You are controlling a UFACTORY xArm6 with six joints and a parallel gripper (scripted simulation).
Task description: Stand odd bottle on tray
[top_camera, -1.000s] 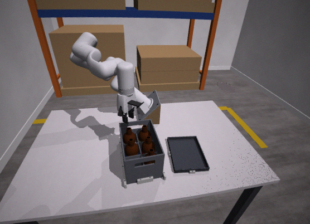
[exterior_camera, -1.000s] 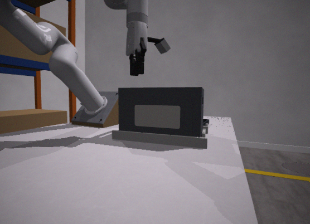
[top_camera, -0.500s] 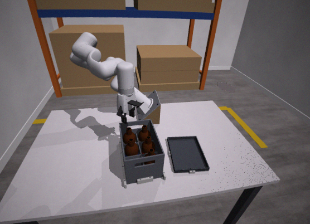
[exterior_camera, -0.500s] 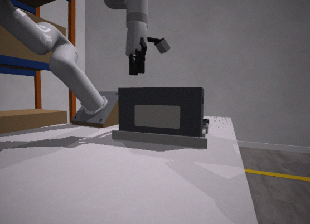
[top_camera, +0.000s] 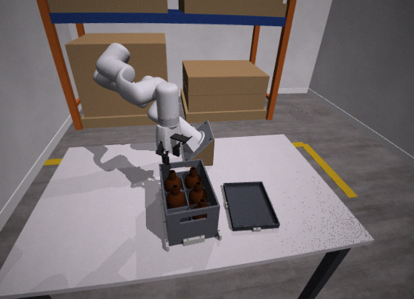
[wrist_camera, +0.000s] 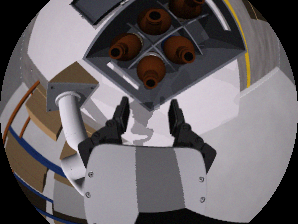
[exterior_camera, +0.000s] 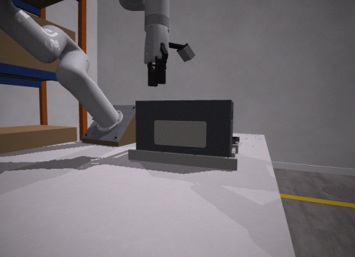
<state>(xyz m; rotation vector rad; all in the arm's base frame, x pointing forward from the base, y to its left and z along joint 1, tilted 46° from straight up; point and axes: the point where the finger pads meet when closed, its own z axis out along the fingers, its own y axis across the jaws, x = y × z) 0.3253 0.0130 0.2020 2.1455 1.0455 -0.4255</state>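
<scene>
Right now my hand is 10 mm past the glass bottle, 90 mm to the right of it and 160 mm above it. The rest, counted from my hand: dark grey crate 90 mm ahead, 50 mm to the left, 160 mm below; dark tray 70 mm ahead, 330 mm to the left, 230 mm below.
</scene>
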